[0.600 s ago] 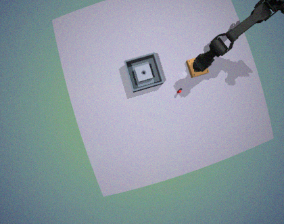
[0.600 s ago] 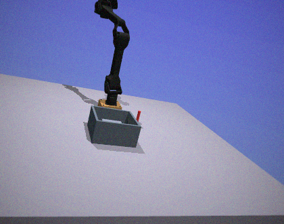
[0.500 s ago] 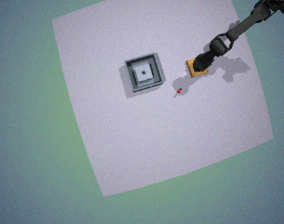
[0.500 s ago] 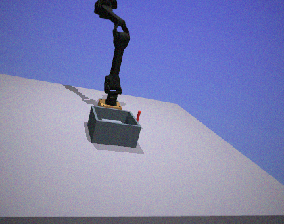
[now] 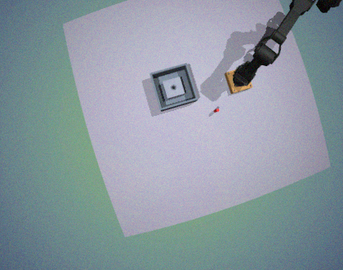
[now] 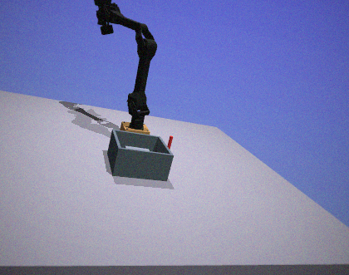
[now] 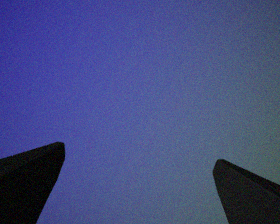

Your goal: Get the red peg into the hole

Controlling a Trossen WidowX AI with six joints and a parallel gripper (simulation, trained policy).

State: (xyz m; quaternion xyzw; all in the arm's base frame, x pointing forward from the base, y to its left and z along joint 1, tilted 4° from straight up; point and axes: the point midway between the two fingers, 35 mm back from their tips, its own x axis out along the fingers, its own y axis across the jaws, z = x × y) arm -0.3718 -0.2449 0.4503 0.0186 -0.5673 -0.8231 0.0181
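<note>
My gripper tip is 53 cm short of the red peg, 41 cm to the right of it and 46 cm above it. The rest, counted from my gripper tip: grey box 74 cm ahead, 27 cm to the left, 48 cm below.
</note>
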